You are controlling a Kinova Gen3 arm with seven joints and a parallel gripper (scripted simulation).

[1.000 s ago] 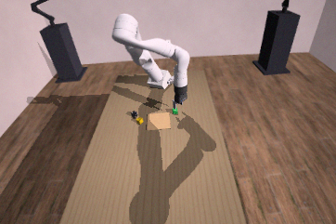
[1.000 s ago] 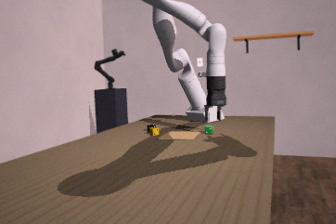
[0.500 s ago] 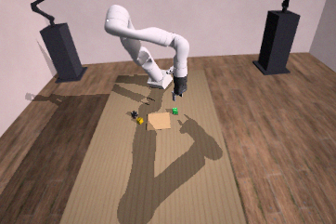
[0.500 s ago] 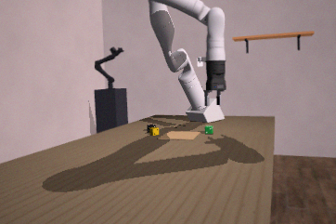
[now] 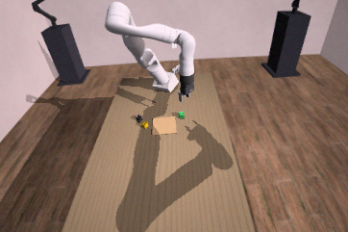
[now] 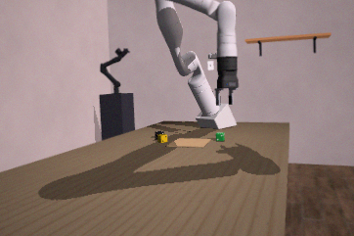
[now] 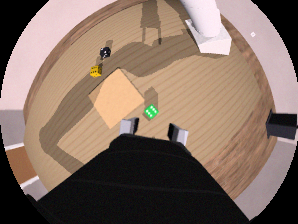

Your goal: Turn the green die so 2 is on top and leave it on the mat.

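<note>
My gripper is now 14 cm above the green die, 2 cm to the left of it and 1 cm past it. Also, from my hand: tan mat (16 cm below, 13 cm to the right, 5 cm ahead); then yellow die (24 cm to the right, 14 cm below, 5 cm ahead); then black die (28 cm to the right, 14 cm below, 1 cm behind).
</note>
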